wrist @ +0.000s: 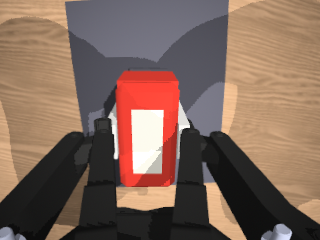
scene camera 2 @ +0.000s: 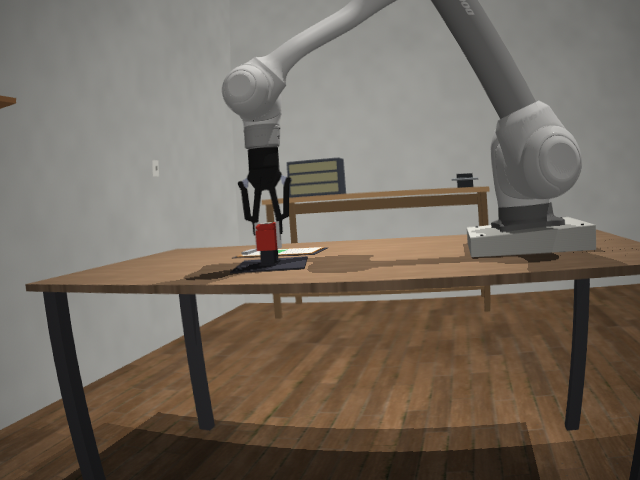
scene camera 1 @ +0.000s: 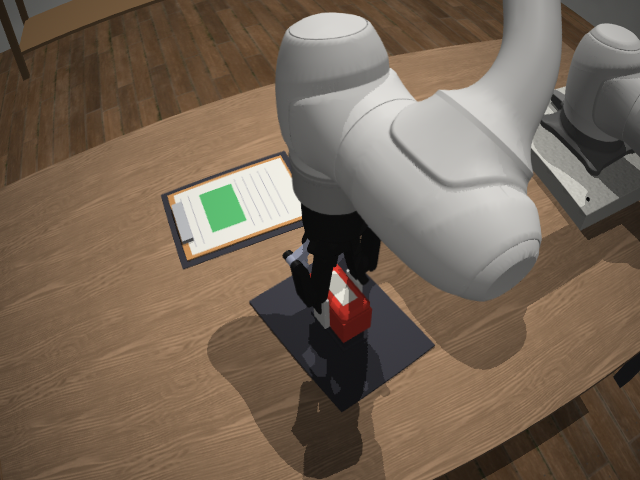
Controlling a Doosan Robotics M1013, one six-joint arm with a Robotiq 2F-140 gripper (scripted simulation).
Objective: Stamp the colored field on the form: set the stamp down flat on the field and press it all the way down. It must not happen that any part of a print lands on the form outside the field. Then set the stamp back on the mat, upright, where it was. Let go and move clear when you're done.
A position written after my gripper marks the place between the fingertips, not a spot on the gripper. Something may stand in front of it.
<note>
I see my gripper (scene camera 1: 338,311), a red stamp (wrist: 147,99) and a mat (scene camera 1: 340,376).
My gripper shows as well in the wrist view (wrist: 148,113) and in scene camera 2 (scene camera 2: 269,248). The mat is seen too in the wrist view (wrist: 194,47).
</note>
